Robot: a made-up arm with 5 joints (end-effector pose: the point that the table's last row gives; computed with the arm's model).
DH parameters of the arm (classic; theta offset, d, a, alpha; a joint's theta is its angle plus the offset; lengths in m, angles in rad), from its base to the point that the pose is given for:
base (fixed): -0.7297 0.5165 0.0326 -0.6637
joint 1: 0 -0.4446 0.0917 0.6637
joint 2: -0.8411 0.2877 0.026 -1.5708
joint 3: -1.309 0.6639 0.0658 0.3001
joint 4: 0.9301 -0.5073 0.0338 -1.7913
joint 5: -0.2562 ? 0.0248 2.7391
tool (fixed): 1.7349 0.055 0 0
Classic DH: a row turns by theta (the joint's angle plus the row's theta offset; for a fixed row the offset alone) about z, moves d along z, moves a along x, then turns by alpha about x.
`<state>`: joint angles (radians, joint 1 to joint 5).
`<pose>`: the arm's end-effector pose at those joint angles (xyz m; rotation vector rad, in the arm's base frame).
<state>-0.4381 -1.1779 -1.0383 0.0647 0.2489</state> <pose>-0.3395 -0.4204 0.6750 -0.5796 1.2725 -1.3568</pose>
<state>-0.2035 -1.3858 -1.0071 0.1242 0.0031</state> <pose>-0.2946 -0.4733 0.6451 -0.3569 1.4401 -1.0308</pose>
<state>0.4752 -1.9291 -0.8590 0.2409 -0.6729</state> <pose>-0.1422 -0.5348 0.5480 0.1735 1.7000 -0.1670</pose>
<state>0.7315 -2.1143 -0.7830 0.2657 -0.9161</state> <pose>-0.0850 -0.5274 0.5131 0.3316 1.7387 0.1216</pose>
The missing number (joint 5, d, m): 0.1054
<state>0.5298 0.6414 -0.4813 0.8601 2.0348</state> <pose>0.2735 -0.2723 0.3909 -0.0499 0.7180 -0.2527</pose>
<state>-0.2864 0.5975 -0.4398 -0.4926 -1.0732</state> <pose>0.1242 -0.3716 0.6055 -1.7472 1.1763 1.2447</pose>
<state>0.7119 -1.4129 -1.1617 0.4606 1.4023</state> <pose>0.1075 -0.5477 0.5222 -1.0809 0.8788 -1.4196</pose>
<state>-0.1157 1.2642 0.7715 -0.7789 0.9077</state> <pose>0.1908 -0.2039 0.3510 -0.3621 0.0288 0.6755</pose>
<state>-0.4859 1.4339 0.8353 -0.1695 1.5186</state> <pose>0.1174 -0.2225 0.3364 -0.0612 0.4567 0.1163</pose>
